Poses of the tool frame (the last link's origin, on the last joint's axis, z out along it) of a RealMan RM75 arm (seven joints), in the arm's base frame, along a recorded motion.
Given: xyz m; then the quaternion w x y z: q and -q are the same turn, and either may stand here.
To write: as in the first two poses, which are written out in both.
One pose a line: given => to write
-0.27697 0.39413 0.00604 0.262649 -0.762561 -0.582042 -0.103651 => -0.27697 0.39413 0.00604 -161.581 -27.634 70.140
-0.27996 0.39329 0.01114 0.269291 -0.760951 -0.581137 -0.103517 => -0.27996 0.39329 0.01114 -160.846 -28.069 69.908
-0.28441 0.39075 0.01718 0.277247 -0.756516 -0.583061 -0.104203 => -0.28441 0.39075 0.01718 -160.132 -28.749 70.104
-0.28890 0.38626 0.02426 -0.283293 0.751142 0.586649 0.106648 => -0.28890 0.38626 0.02426 -159.803 -29.512 70.609
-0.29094 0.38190 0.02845 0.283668 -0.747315 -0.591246 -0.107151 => -0.29094 0.38190 0.02845 -159.985 -29.708 71.340
